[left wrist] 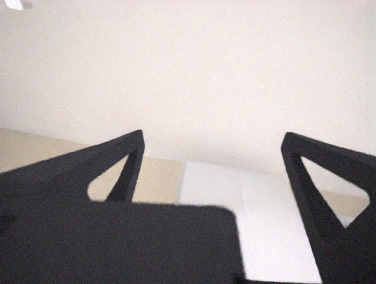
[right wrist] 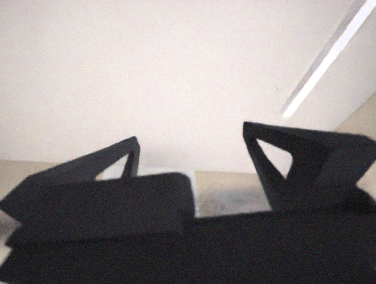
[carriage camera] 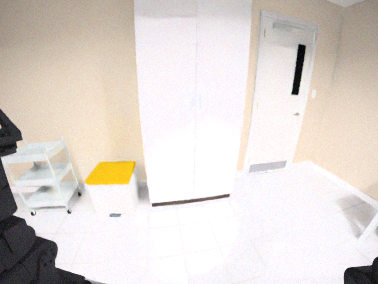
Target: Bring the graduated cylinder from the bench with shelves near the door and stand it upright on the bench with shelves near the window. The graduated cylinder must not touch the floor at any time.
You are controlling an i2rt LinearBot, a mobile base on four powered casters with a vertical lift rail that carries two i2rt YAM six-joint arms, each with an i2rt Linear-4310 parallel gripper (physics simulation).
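Places are measured from the left arm's base along level axes (x ahead, y left, z up), in centimetres.
Where they show: left gripper, between the fingertips: (left wrist: 211, 138); right gripper, between the fingertips: (right wrist: 189, 135).
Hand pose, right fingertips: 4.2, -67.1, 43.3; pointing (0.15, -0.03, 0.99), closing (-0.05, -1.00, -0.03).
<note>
After its pixels a point has its place, as x, y, z.
The graduated cylinder does not show in the carriage view or in either wrist view. The door (carriage camera: 282, 95) @[194.6, -136.4, 32.2] shows at the right in the carriage view. At the right edge of that view a pale leg (carriage camera: 369, 228) @[72.7, -188.7, -66.0] of a bench or table shows; which bench it belongs to I cannot tell. My left gripper (left wrist: 211, 138) @[3.8, 0.4, 43.6] is open with its fingers wide apart and points up toward the ceiling. My right gripper (right wrist: 189, 135) @[4.2, -67.1, 43.3] is open and empty and also points up toward the ceiling.
A tall white cabinet (carriage camera: 195, 100) @[120.3, -26.8, 28.1] stands against the wall in the middle. Left of it stand a white bin with a yellow lid (carriage camera: 112, 172) @[106.7, 52.9, -39.3] and a three-tier cart (carriage camera: 59, 184) @[107.4, 135.6, -66.6]. A ceiling lamp (right wrist: 327, 60) @[27.3, -157.1, 123.4] shows in the right wrist view.
</note>
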